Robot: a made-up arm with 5 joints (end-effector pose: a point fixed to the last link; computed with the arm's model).
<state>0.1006 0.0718 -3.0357 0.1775 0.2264</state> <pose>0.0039 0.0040 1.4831 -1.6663 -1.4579 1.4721</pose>
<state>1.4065 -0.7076 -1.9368 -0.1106 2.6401</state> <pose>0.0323 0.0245 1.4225 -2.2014 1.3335 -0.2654</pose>
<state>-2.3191 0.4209 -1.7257 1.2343 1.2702</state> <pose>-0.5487 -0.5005 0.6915 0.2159 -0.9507 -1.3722</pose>
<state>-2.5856 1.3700 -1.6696 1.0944 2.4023</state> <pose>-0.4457 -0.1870 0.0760 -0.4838 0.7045 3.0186</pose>
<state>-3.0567 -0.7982 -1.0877 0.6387 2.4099</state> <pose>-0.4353 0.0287 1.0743 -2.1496 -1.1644 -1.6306</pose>
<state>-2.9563 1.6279 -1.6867 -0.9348 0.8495</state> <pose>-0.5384 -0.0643 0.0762 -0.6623 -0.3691 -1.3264</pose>
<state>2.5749 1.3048 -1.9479 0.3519 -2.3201</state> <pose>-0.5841 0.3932 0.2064 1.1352 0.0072 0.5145</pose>
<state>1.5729 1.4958 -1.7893 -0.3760 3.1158</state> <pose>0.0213 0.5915 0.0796 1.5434 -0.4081 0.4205</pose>
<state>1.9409 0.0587 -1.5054 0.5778 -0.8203</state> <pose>-0.2747 0.6288 0.8616 0.6953 -0.0975 -1.6647</pose>
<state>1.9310 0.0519 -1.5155 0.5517 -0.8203</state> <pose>-0.2682 0.6305 0.8750 0.7132 -0.0568 -1.6852</pose>
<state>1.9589 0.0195 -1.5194 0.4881 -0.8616</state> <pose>-0.2824 0.6162 0.9046 0.7829 0.0539 -1.6498</pose>
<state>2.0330 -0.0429 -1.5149 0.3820 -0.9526</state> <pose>-0.3178 0.5790 0.9515 0.9063 0.2442 -1.5471</pose>
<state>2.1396 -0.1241 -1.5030 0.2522 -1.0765</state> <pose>-0.3600 0.5205 1.0057 1.0503 0.4818 -1.4032</pose>
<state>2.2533 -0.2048 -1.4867 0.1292 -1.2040</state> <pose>-0.3935 0.4543 1.0536 1.1754 0.7124 -1.2612</pose>
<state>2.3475 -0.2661 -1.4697 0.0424 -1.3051</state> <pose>-0.4136 0.3996 1.0845 1.2568 0.8813 -1.1536</pose>
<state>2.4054 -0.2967 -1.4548 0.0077 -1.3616</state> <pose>-0.4258 0.3689 1.0946 1.2899 0.9565 -1.0882</pose>
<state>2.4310 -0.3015 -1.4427 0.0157 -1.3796</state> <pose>-0.4353 0.3594 1.0891 1.2888 0.9537 -1.0526</pose>
